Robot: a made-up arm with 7 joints.
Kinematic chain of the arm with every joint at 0, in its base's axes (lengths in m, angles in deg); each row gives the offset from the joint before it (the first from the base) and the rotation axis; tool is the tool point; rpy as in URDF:
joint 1: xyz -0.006 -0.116 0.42 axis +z
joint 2: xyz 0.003 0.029 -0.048 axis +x
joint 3: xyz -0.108 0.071 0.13 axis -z
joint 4: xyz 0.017 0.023 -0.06 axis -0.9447 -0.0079 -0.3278
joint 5: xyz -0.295 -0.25 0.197 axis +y
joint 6: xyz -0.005 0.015 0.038 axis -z
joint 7: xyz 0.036 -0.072 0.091 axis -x
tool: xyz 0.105 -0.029 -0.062 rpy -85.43 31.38 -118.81
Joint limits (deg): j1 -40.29..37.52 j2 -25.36..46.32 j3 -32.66..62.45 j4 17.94..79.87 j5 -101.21..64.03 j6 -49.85..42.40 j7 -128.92..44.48
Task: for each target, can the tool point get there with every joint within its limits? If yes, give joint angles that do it. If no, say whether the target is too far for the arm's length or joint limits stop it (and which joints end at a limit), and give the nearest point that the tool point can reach.
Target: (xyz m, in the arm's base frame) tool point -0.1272 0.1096 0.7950
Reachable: yes | joints -17.29 14.40 23.39 61.67 24.52 -0.75 -86.68
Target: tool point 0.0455 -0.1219 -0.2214
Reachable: no: joint limits stop it (at a limit: joint 1, joint 2, joint 3, joint 4, joint 5) | nearest point 0.0590 -0.3903 0.3917 | short by 0.669 m
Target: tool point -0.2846 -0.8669 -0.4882
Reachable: no: too far | nearest point -0.2130 -0.6739 0.3318 | short by 0.845 m
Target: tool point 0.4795 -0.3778 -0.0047
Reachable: no: joint limits stop it (at a limit: joint 1, joint 2, joint 3, joint 4, joint 5, joint 7) | nearest point 0.1524 -0.4695 0.3948 | short by 0.524 m
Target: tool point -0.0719 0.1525 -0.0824
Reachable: no: joint limits stop it (at a limit: joint 2, joint 3, joint 4, joint 5, joint 6) | nearest point -0.1509 0.4744 0.2570 | short by 0.474 m
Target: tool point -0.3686 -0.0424 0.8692
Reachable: yes | joints 1.09 -11.95 -20.34 28.69 -48.50 11.20 -70.90
